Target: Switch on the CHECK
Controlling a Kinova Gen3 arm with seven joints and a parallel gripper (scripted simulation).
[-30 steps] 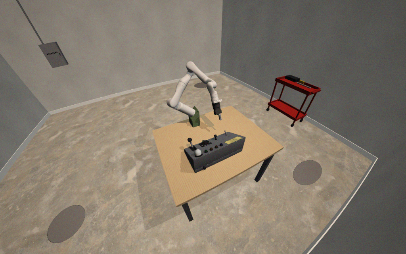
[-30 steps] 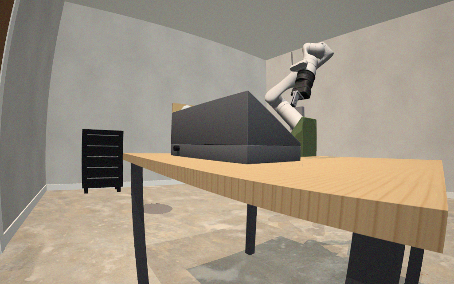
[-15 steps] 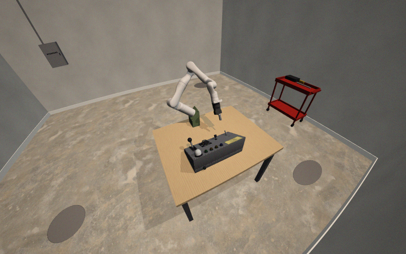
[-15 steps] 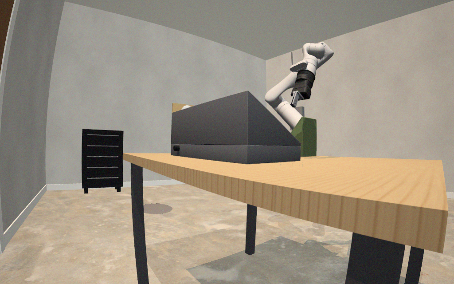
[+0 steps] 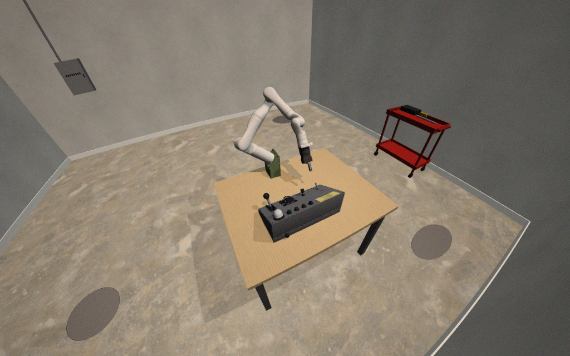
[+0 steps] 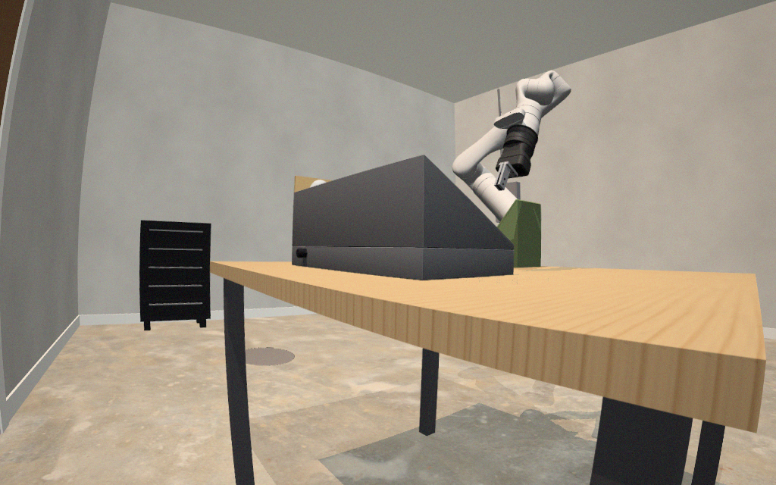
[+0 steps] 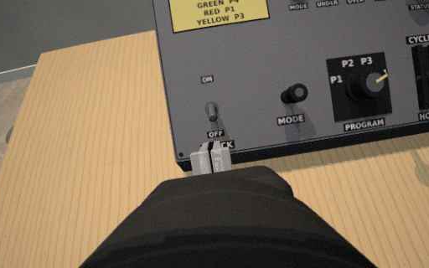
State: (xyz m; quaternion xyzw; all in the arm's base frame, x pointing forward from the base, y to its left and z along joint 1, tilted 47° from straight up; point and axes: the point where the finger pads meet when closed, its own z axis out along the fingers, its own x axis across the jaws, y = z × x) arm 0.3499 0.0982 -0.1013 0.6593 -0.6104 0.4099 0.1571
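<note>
Now: the check toggle 100 mm ahead of my hand, 90 mm below it and 10 mm to the right of it. The rest, counted from my hand: mode knob (130 mm to the right, 90 mm ahead, 80 mm below); then cycle lever (370 mm to the right, 80 mm below, 50 mm ahead); then program dial (260 mm to the right, 90 mm below, 90 mm ahead).
</note>
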